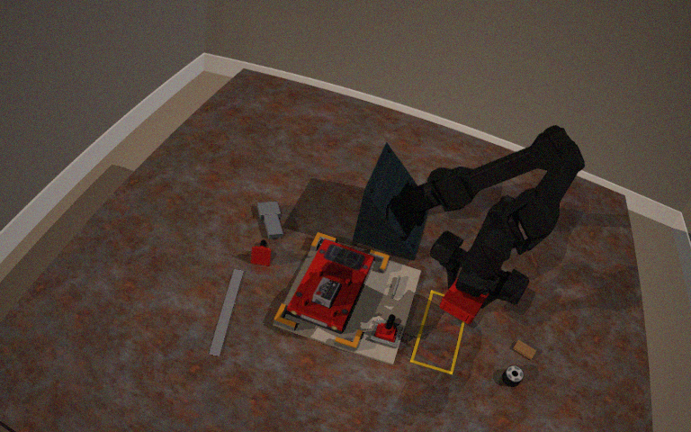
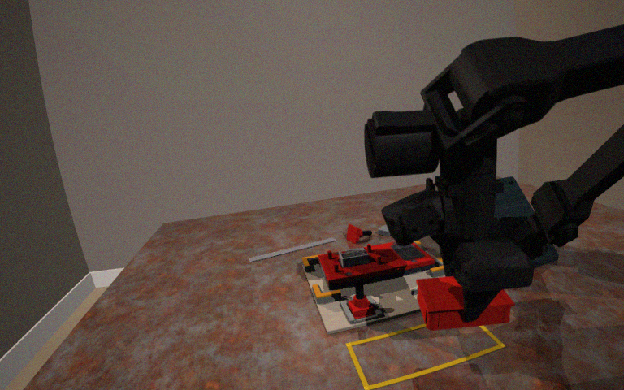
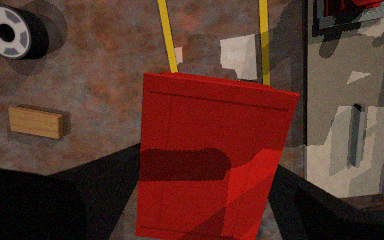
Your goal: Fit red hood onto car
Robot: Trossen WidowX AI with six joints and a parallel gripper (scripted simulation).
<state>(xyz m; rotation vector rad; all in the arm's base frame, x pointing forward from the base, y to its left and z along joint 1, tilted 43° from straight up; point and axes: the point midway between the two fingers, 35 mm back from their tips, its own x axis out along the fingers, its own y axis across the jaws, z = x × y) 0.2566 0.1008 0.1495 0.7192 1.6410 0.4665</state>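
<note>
Right now my gripper tip is 24 cm to the left of the grey engine block, 8 cm short of it and 5 cm above it. The rest, counted from my gripper tip: red hood (1 cm above); wooden block (16 cm to the left, 7 cm below, 1 cm ahead); black-and-white wheel (15 cm to the left, 9 cm ahead, 7 cm below).
</note>
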